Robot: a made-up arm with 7 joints. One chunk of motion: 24 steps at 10 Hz.
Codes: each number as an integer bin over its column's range. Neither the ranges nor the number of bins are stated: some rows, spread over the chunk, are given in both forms.
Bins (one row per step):
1: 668 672 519 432 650 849
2: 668 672 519 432 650 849
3: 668 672 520 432 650 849
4: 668 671 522 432 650 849
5: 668 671 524 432 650 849
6: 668 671 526 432 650 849
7: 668 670 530 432 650 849
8: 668 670 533 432 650 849
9: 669 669 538 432 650 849
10: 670 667 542 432 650 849
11: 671 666 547 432 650 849
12: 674 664 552 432 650 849
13: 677 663 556 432 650 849
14: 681 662 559 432 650 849
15: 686 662 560 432 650 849
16: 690 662 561 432 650 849
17: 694 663 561 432 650 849
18: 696 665 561 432 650 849
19: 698 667 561 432 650 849
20: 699 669 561 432 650 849
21: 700 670 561 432 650 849
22: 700 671 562 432 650 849
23: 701 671 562 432 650 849
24: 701 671 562 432 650 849
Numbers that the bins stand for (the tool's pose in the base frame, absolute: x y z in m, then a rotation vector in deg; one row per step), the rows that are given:
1: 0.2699 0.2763 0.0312 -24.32 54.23 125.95
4: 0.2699 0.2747 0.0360 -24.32 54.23 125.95
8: 0.2699 0.2731 0.0537 -24.32 54.23 125.95
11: 0.2747 0.2667 0.0761 -24.32 54.23 125.95
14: 0.2907 0.2603 0.0953 -24.32 54.23 125.95
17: 0.3115 0.2619 0.0985 -24.32 54.23 125.95
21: 0.3211 0.2731 0.0985 -24.32 54.23 125.95
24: 0.3227 0.2747 0.1001 -24.32 54.23 125.95
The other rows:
2: 0.2699 0.2763 0.0312 -24.32 54.23 125.95
3: 0.2699 0.2763 0.0328 -24.32 54.23 125.95
5: 0.2699 0.2747 0.0392 -24.32 54.23 125.95
6: 0.2699 0.2747 0.0424 -24.32 54.23 125.95
7: 0.2699 0.2731 0.0488 -24.32 54.23 125.95
9: 0.2715 0.2715 0.0617 -24.32 54.23 125.95
10: 0.2731 0.2683 0.0681 -24.32 54.23 125.95
12: 0.2795 0.2635 0.0841 -24.32 54.23 125.95
13: 0.2843 0.2619 0.0905 -24.32 54.23 125.95
15: 0.2987 0.2603 0.0969 -24.32 54.23 125.95
16: 0.3051 0.2603 0.0985 -24.32 54.23 125.95
18: 0.3147 0.2651 0.0985 -24.32 54.23 125.95
19: 0.3179 0.2683 0.0985 -24.32 54.23 125.95
20: 0.3195 0.2715 0.0985 -24.32 54.23 125.95
22: 0.3211 0.2747 0.1001 -24.32 54.23 125.95
23: 0.3227 0.2747 0.1001 -24.32 54.23 125.95

